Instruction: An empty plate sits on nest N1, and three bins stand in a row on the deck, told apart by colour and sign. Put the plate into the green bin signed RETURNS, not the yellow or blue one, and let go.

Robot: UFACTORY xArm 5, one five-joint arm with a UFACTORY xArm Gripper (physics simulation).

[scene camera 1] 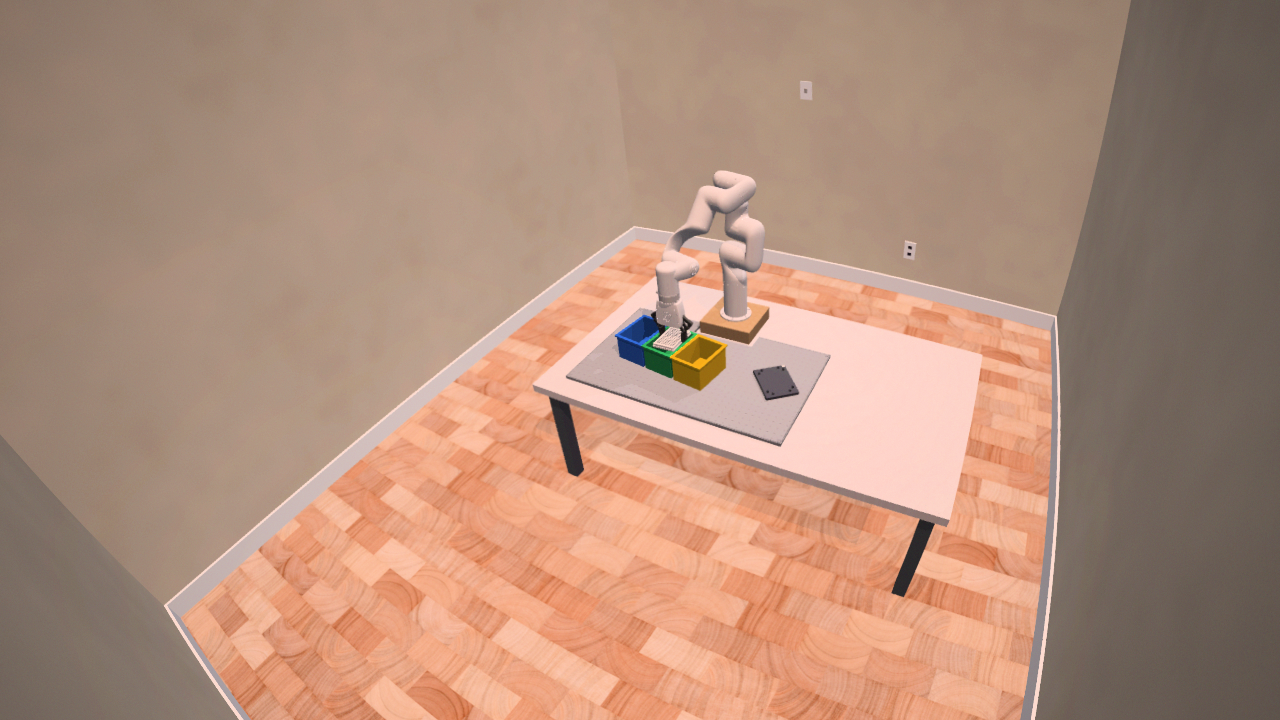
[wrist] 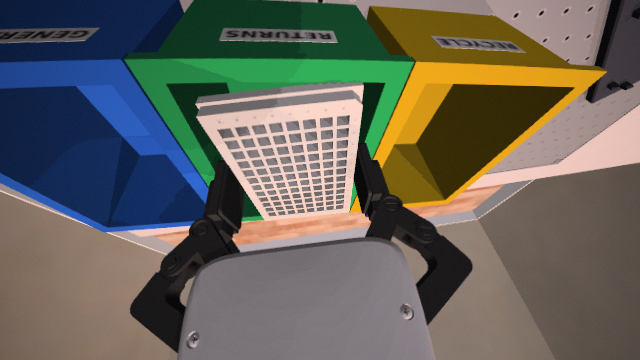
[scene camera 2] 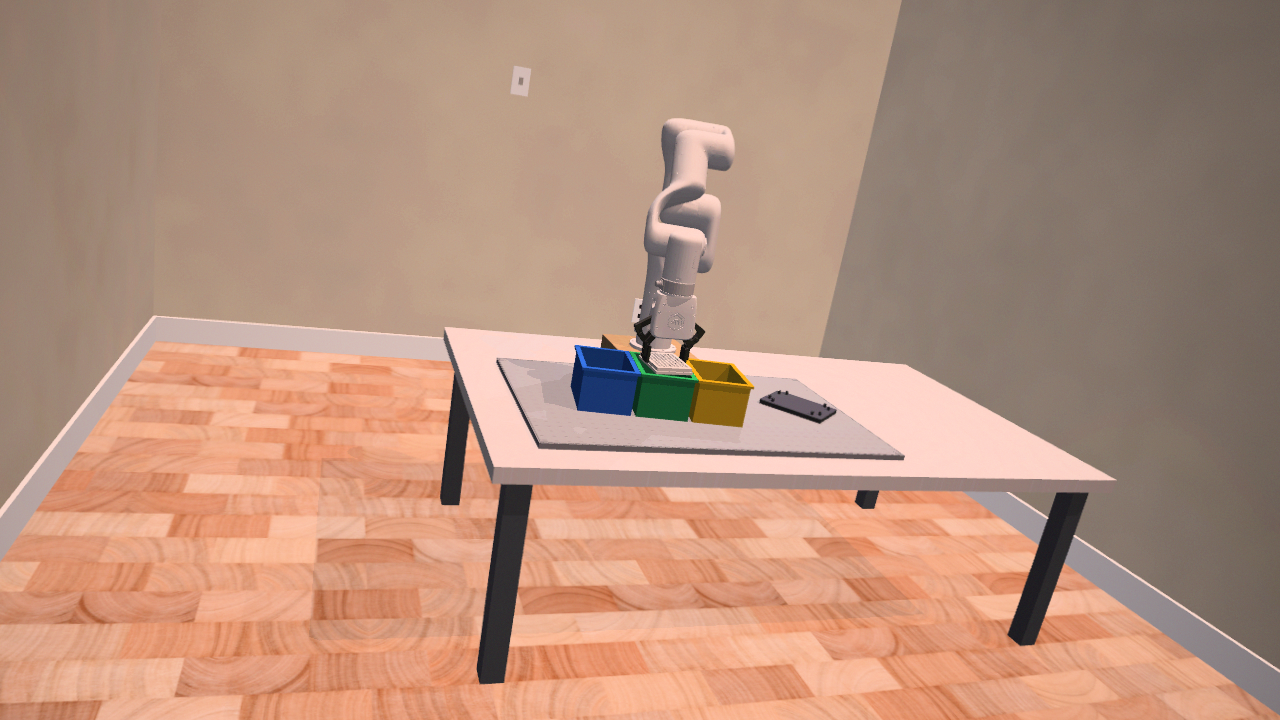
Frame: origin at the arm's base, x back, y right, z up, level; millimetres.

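Seen in the pictures: gripper, fingertip midpoint: [scene camera 1: 673, 337] [wrist: 295, 164] [scene camera 2: 663, 362]; arm's base at its link origin: [scene camera 1: 735, 313] [scene camera 2: 652, 347].
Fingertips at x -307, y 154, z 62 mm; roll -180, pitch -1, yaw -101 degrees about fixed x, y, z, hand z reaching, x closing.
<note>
Offsets run from my fingertips to a thing's top centre. Level surfaces: height alone.
My gripper [scene camera 1: 673, 332] [scene camera 2: 666, 354] [wrist: 295, 164] is shut on the white gridded plate {dy +2, dx -10, dz +11 mm} [scene camera 1: 666, 340] [scene camera 2: 669, 363] [wrist: 290, 165], with one black finger at each long side. The plate is roughly level, over the mouth of the green bin {dy +10, dx -12, dz -4 mm} [scene camera 1: 660, 361] [scene camera 2: 664, 399] [wrist: 270, 70], close to its rim. The exact height is hard to tell. The green bin's sign reads RETURNS in the wrist view. It stands between the blue bin [scene camera 1: 633, 347] [scene camera 2: 605, 390] [wrist: 50, 72] and the yellow bin [scene camera 1: 700, 375] [scene camera 2: 718, 407] [wrist: 500, 74]. The dark nest {dy -390, dx -43, dz -82 mm} [scene camera 1: 775, 382] [scene camera 2: 798, 406] [wrist: 620, 55] holds no plate.
The bins stand closely side by side on the grey perforated deck {dz -103 mm} [scene camera 1: 716, 402] [scene camera 2: 644, 437]. The deck lies on a pale table {dz -117 mm} [scene camera 1: 895, 420] [scene camera 2: 966, 438]. The arm's wooden base block [scene camera 1: 725, 329] stands behind the bins. The neighbouring bin rims are close to both fingers.
</note>
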